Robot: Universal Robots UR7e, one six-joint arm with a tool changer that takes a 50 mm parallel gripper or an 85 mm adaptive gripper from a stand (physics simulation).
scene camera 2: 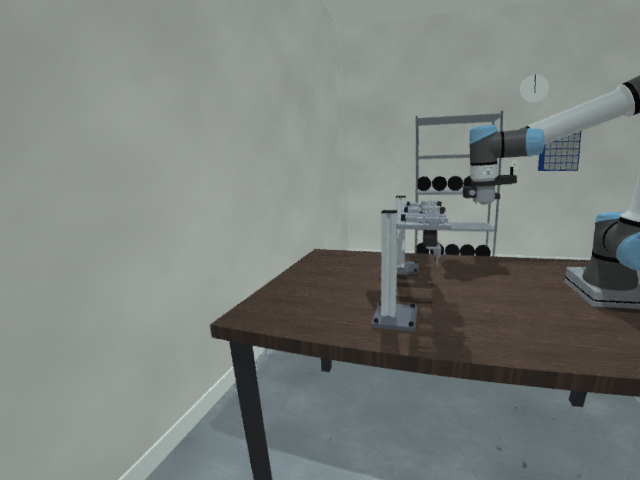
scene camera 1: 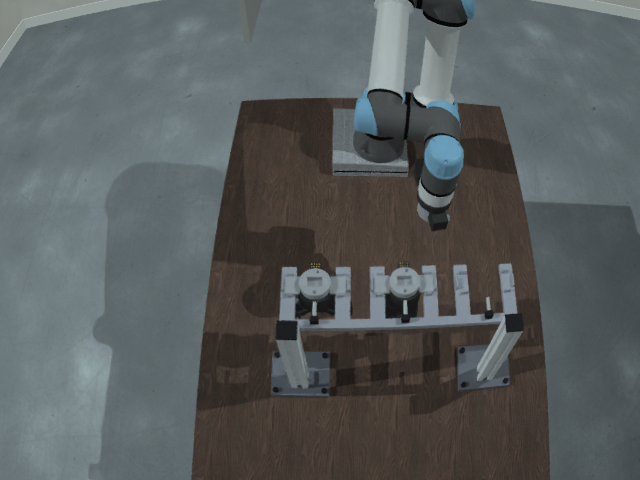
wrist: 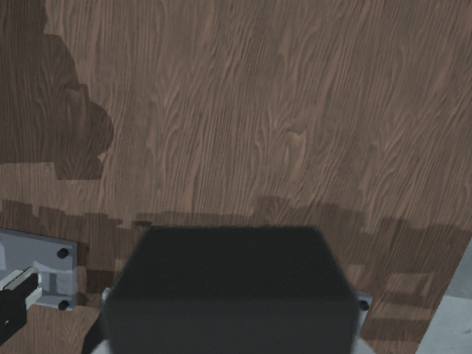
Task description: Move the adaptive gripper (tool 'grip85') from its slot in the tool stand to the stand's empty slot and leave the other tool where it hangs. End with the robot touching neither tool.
Observation:
In view: a tool stand (scene camera 1: 295, 373).
The tool stand is seen too in scene camera 2 (scene camera 2: 388, 315).

